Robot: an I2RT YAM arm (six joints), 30 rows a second.
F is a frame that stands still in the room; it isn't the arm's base.
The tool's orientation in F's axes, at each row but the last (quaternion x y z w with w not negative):
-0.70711, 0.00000, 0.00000, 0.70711
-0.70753, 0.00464, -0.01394, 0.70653
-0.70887, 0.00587, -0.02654, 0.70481
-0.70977, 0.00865, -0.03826, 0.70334
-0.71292, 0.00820, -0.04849, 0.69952
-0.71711, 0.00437, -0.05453, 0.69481
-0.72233, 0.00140, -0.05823, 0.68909
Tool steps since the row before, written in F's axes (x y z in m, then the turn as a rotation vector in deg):
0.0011, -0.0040, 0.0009, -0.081, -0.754, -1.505
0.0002, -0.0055, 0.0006, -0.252, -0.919, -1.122
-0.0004, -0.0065, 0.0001, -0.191, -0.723, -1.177
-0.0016, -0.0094, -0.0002, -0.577, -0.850, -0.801
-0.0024, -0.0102, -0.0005, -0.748, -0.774, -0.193
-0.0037, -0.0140, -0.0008, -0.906, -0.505, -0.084
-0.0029, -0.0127, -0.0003, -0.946, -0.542, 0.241
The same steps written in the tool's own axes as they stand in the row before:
0.0011, -0.0009, -0.0040, -0.081, 1.505, -0.754
0.0004, -0.0006, -0.0055, -0.243, 1.120, -0.924
-0.0001, -0.0001, -0.0065, -0.192, 1.176, -0.725
-0.0010, 0.0002, -0.0095, -0.553, 0.785, -0.880
-0.0016, 0.0006, -0.0104, -0.694, 0.167, -0.828
-0.0026, 0.0010, -0.0142, -0.865, 0.038, -0.577
-0.0019, 0.0007, -0.0129, -0.875, -0.287, -0.631

